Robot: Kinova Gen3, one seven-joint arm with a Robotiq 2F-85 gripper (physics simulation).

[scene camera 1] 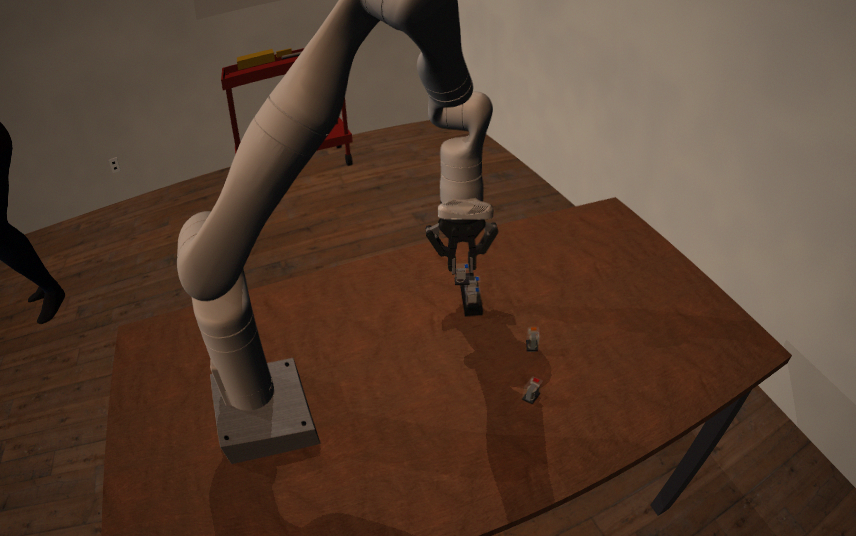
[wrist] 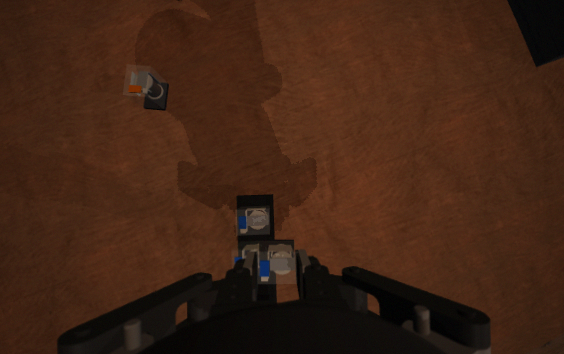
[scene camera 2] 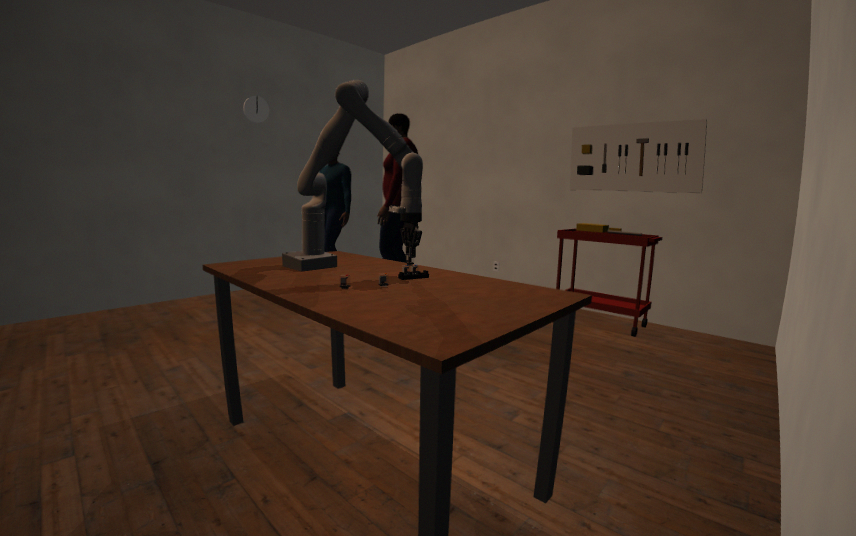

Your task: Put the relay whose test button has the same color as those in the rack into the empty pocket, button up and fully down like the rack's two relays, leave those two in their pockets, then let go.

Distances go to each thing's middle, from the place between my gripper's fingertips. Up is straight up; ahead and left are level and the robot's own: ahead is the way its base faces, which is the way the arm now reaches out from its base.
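Black rack (wrist: 242, 200): 2 cm ahead of my hand, 6 cm below. Orange-button relay (wrist: 143, 85): 8 cm ahead of my hand, 17 cm to the right, 5 cm below; by its middle, farthest from my hand of the things named here. Blue-button relay (wrist: 276, 259): my hand 1 cm above it.
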